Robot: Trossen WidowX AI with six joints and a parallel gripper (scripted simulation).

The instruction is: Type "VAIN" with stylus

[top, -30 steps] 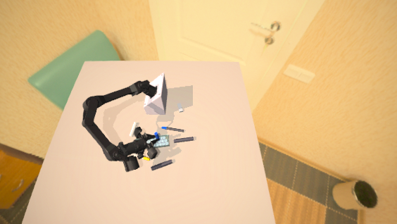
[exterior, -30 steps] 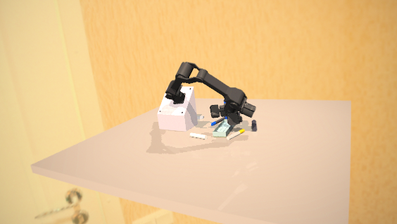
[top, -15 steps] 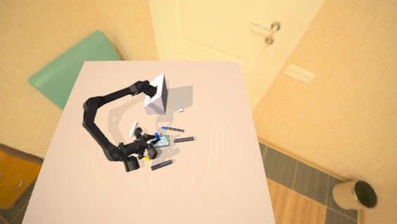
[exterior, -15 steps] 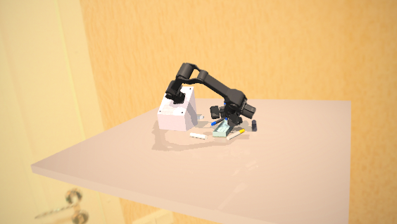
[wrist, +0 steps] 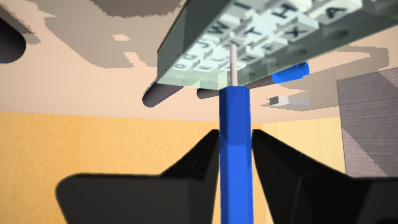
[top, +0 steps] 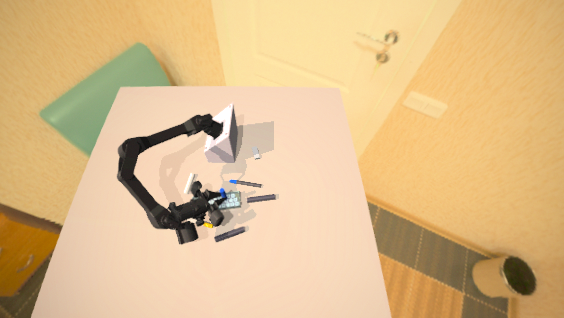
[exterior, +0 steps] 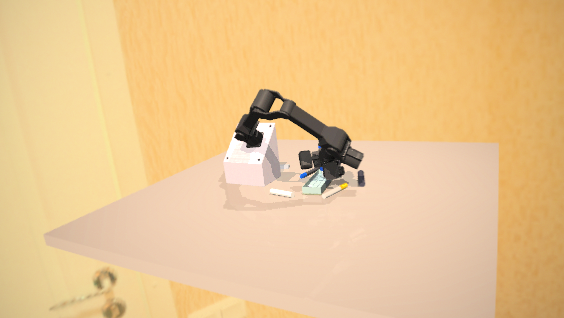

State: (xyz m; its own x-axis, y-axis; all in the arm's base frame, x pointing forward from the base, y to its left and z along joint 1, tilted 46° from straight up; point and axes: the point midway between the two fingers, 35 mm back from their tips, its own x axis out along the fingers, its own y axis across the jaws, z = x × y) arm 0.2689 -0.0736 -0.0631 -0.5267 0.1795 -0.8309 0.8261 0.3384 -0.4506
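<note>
The blue-tipped grey pen is 9 cm behind my gripper tip, 5 cm to the left of it and 6 cm below it. The rest, counted from my gripper tip: blue stylus 1 cm below; white stick 9 cm behind, 17 cm to the right, 6 cm below; yellow-tipped white pen 9 cm ahead, 10 cm to the right, 6 cm below.
</note>
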